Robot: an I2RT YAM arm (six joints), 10 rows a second.
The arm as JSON. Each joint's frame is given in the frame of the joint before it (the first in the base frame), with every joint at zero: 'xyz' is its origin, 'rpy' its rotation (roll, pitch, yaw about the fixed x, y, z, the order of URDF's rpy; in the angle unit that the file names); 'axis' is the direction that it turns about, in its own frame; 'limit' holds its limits. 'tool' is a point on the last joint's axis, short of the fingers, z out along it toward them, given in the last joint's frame.
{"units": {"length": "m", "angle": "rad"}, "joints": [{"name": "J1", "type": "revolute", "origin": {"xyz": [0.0, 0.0, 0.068], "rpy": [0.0, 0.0, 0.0]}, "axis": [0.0, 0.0, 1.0], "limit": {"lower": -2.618, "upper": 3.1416}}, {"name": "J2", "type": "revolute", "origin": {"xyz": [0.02, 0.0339, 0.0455], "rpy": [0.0, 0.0, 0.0]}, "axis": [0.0, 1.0, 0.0], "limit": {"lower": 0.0, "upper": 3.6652}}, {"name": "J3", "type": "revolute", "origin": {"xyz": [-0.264, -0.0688, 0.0], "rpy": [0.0, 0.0, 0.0]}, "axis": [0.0, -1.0, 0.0], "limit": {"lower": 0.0, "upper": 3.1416}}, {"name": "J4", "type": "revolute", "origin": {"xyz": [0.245, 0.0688, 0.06], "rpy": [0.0, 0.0, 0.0]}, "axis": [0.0, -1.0, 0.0], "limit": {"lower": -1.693, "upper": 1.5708}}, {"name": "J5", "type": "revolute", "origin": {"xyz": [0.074, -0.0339, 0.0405], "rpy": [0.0, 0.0, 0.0]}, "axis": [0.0, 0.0, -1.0], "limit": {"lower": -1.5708, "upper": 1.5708}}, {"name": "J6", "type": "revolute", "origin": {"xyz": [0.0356, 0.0, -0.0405], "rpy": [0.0, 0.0, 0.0]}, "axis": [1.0, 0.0, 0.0], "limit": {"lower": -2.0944, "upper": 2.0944}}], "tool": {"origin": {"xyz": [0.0, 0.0, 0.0], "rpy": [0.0, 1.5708, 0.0]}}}
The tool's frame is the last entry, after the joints.
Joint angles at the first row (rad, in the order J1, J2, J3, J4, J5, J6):
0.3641 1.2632 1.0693 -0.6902 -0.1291 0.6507
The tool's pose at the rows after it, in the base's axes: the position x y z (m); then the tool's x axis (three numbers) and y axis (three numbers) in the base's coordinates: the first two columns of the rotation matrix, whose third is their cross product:
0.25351, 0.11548, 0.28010, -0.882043, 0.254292, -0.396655, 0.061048, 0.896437, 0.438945
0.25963, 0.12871, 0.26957, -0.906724, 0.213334, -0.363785, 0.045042, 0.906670, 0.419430
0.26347, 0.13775, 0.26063, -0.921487, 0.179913, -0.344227, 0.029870, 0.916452, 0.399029
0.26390, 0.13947, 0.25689, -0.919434, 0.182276, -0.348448, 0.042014, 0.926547, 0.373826
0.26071, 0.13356, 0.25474, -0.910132, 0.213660, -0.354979, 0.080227, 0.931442, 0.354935
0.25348, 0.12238, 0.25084, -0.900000, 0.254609, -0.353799, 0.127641, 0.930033, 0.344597
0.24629, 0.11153, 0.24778, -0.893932, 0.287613, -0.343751, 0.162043, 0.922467, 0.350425
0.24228, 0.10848, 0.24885, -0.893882, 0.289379, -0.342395, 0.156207, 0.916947, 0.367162
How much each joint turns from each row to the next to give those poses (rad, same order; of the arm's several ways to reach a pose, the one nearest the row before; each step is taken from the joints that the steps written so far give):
0.0445 0.0901 0.0353 -0.0140 -0.0189 -0.0193
0.0332 0.0607 0.0183 -0.0042 -0.0022 -0.0038
0.0224 0.0430 0.0093 -0.0003 0.0035 -0.0093
0.0083 0.0098 -0.0030 0.0006 0.0314 0.0061
-0.0090 -0.0191 -0.0240 -0.0002 0.0335 0.0191
-0.0214 -0.0406 -0.0484 0.0010 0.0206 0.0205
-0.0256 -0.0409 -0.0444 -0.0006 -0.0053 0.0125
-0.0069 -0.0237 -0.0164 0.0034 -0.0182 -0.0031

